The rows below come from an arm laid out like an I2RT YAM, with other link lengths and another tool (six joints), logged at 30 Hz.
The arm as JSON. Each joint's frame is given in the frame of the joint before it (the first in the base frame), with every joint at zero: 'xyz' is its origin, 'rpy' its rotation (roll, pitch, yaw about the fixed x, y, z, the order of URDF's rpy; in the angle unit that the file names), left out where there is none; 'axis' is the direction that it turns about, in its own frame. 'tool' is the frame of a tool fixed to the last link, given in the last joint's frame.
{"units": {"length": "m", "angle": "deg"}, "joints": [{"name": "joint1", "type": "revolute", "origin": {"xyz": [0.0, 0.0, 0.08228]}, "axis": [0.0, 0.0, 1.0]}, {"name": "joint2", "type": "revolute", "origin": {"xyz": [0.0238, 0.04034, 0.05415]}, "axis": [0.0, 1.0, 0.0]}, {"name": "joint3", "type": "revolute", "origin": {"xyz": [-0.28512, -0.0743, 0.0]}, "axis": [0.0, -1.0, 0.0]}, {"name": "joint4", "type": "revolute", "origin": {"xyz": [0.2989, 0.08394, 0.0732]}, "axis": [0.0, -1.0, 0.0]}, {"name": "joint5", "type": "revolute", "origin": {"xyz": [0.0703, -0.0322, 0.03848]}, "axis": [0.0, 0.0, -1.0]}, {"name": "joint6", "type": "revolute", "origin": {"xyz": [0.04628, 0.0, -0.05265]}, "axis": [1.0, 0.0, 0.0]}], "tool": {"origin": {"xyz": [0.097, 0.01, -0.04], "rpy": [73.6, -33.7, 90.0]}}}
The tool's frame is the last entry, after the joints.
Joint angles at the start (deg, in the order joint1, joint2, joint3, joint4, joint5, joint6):
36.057 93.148 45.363 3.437 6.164 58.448
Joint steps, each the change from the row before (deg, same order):
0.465 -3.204 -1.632 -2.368 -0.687 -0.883
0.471 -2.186 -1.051 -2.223 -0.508 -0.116
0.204 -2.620 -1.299 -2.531 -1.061 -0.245
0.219 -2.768 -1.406 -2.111 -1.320 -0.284
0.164 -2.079 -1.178 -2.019 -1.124 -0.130
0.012 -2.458 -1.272 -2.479 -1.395 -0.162
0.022 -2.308 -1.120 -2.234 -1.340 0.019
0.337 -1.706 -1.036 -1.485 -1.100 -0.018
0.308 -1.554 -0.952 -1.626 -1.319 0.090
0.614 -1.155 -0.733 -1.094 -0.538 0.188
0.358 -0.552 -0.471 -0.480 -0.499 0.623
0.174 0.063 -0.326 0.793 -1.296 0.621
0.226 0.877 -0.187 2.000 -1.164 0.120
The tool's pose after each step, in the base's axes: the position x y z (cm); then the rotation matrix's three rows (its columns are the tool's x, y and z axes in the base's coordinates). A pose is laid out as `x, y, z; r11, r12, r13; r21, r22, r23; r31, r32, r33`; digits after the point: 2 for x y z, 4 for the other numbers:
30.93, 28.26, 8.37; 0.5814, 0.3289, 0.7442; 0.4032, -0.9109, 0.0875; 0.7066, 0.2492, -0.6622
29.73, 27.94, 8.62; 0.5877, 0.3478, 0.7305; 0.4178, -0.9037, 0.0942; 0.6929, 0.2498, -0.6764
28.38, 27.44, 8.91; 0.5956, 0.3711, 0.7124; 0.4323, -0.8956, 0.1051; 0.6770, 0.2454, -0.6938
27.04, 27.01, 9.27; 0.5983, 0.3961, 0.6965; 0.4441, -0.8875, 0.1232; 0.6670, 0.2356, -0.7069
25.85, 26.58, 9.35; 0.6060, 0.4170, 0.6774; 0.4555, -0.8800, 0.1342; 0.6521, 0.2272, -0.7233
24.53, 26.02, 9.49; 0.6158, 0.4391, 0.6542; 0.4669, -0.8722, 0.1459; 0.6347, 0.2156, -0.7421
23.34, 25.54, 9.67; 0.6250, 0.4573, 0.6327; 0.4739, -0.8663, 0.1580; 0.6204, 0.2011, -0.7581
22.25, 25.29, 9.68; 0.6289, 0.4767, 0.6142; 0.4832, -0.8585, 0.1716; 0.6091, 0.1889, -0.7703
21.13, 25.05, 9.65; 0.6358, 0.4968, 0.5907; 0.4921, -0.8505, 0.1856; 0.5946, 0.1727, -0.7853
20.24, 24.94, 9.60; 0.6381, 0.5109, 0.5760; 0.5008, -0.8436, 0.1936; 0.5849, 0.1650, -0.7942
19.71, 24.95, 9.54; 0.6452, 0.5153, 0.5640; 0.4992, -0.8432, 0.1994; 0.5783, 0.1529, -0.8014
19.46, 25.29, 9.55; 0.6479, 0.5232, 0.5536; 0.4907, -0.8426, 0.2219; 0.5826, 0.1279, -0.8027
19.50, 25.84, 9.44; 0.6402, 0.5350, 0.5512; 0.4859, -0.8378, 0.2488; 0.5950, 0.1085, -0.7964

